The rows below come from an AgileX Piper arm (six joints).
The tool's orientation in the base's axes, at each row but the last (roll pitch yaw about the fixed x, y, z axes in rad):
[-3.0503, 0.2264, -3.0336]
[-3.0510, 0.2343, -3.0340]
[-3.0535, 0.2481, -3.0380]
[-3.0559, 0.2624, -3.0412]
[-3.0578, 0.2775, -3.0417]
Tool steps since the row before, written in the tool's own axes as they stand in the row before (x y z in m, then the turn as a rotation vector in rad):
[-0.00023, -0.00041, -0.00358, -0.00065, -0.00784, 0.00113]
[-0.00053, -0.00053, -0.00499, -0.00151, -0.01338, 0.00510]
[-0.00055, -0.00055, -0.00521, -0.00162, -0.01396, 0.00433]
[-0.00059, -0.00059, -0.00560, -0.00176, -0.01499, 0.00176]
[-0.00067, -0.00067, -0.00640, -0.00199, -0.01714, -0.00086]
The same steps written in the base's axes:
[-0.00057, -0.00014, 0.00356, 0.00157, -0.00779, -0.00025]
[-0.00064, -0.00015, 0.00500, 0.00383, -0.01345, -0.00341]
[-0.00074, -0.00017, 0.00521, 0.00379, -0.01397, -0.00259]
[-0.00088, -0.00020, 0.00559, 0.00332, -0.01483, 0.00000]
[-0.00110, -0.00024, 0.00637, 0.00298, -0.01679, 0.00275]

